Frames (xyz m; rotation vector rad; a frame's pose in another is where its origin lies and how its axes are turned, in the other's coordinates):
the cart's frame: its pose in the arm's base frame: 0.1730 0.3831 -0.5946 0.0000 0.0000 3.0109
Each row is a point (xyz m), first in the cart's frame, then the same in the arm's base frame.
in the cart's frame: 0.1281 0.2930 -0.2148
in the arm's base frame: 0.0078 0.1093 -0.8094
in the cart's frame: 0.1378 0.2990 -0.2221
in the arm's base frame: -0.0026 0.1046 -0.8167
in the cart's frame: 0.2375 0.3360 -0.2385
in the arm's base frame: -0.1063 0.0809 -0.8331
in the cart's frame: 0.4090 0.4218 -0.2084
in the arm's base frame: -0.2875 0.0182 -0.8030
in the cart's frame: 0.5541 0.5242 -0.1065
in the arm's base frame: -0.4447 -0.0644 -0.7011
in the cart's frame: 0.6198 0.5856 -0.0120
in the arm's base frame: -0.5178 -0.1167 -0.6066
